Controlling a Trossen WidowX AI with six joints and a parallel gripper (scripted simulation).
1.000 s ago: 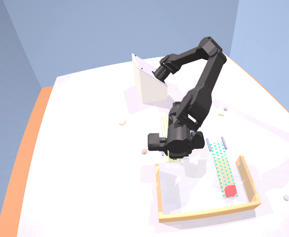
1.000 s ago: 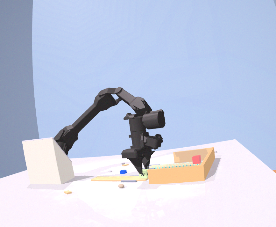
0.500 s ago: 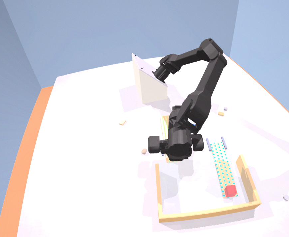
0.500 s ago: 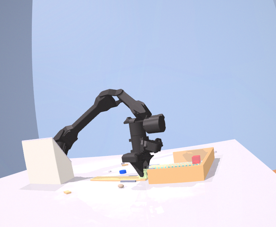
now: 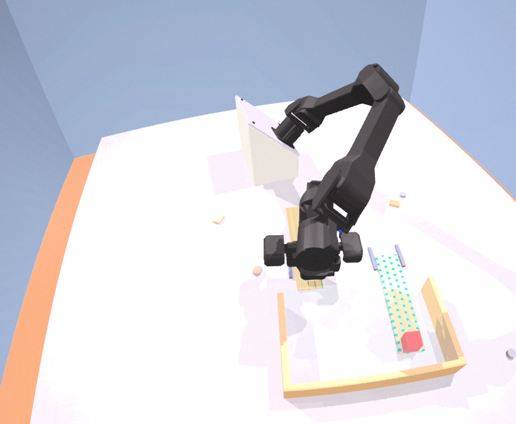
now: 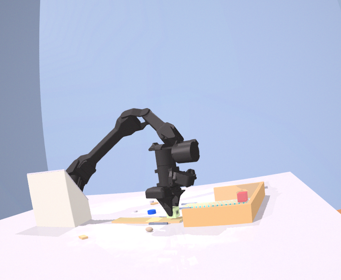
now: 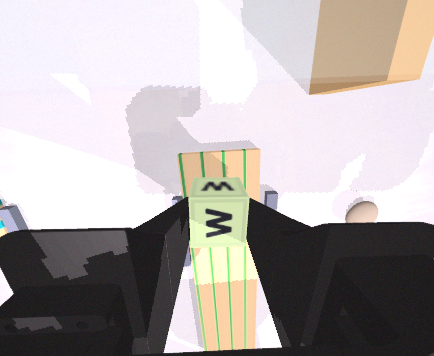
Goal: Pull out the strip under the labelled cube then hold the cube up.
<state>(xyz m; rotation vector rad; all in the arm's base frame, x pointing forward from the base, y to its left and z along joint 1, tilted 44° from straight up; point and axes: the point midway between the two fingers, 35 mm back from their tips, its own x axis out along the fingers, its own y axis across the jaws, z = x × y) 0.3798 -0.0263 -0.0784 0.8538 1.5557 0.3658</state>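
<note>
My gripper tip is now 9 cm past the strip, 2 cm to the right of it and 2 cm above it. The rest, counted from my gripper tip: blue disc: 10 cm behind, 13 cm to the left, 1 cm below; then brown pebble: 5 cm behind, 10 cm to the right, 1 cm below.
</note>
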